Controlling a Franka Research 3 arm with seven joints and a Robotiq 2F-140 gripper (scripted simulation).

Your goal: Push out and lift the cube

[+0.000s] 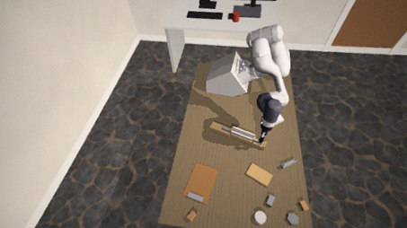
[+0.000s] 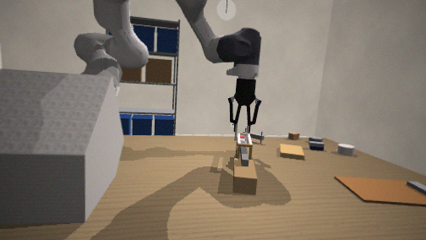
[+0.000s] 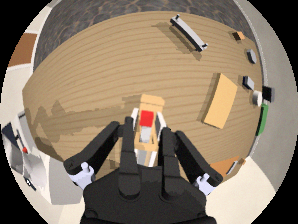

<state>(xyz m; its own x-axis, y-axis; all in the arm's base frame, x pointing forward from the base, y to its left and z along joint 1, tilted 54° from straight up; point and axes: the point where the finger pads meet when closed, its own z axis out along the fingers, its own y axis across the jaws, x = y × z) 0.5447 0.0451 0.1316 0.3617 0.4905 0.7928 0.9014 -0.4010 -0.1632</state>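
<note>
Right now my hand is 30 mm above the red cube. From my hand the other things lie so: wooden channel: 130 mm to the right, 40 mm behind, 30 mm below; then tan board: 220 mm ahead, 70 mm below, 20 mm to the right; then white disc: 490 mm ahead, 70 mm below, 40 mm to the right.
</note>
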